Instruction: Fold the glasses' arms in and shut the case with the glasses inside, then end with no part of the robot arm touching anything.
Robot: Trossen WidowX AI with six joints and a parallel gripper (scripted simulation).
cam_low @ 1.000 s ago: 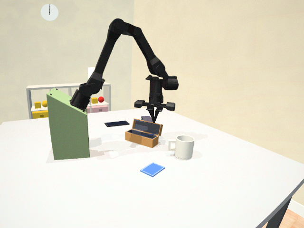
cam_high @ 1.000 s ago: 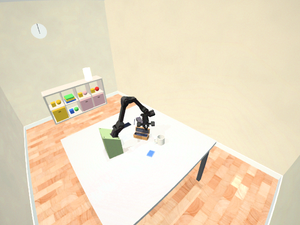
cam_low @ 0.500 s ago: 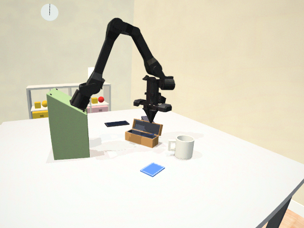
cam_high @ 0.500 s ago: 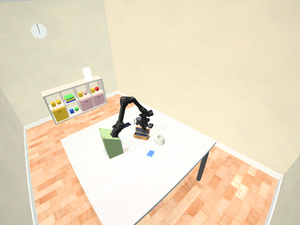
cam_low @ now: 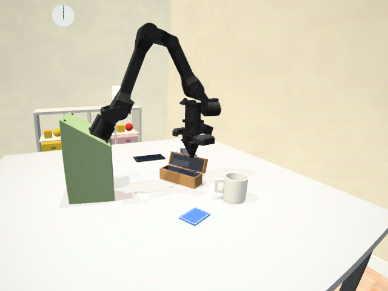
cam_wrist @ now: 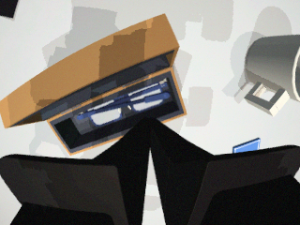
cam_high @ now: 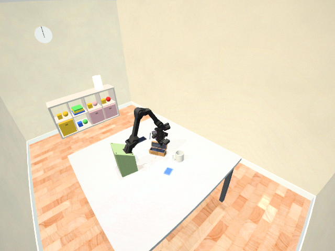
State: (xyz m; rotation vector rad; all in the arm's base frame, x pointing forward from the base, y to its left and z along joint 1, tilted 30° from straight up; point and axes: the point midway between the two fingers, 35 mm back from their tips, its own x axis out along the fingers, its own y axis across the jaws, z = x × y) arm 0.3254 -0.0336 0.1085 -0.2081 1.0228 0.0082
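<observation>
My hand is 2 cm short of the glasses case lid, 6 cm to the right of it and 7 cm above it. The rest, counted from my hand: blue flat square 11 cm behind, 22 cm to the right, 14 cm below; wooden glasses case 5 cm to the left, 10 cm below; white mug 7 cm ahead, 18 cm to the right, 10 cm below.
</observation>
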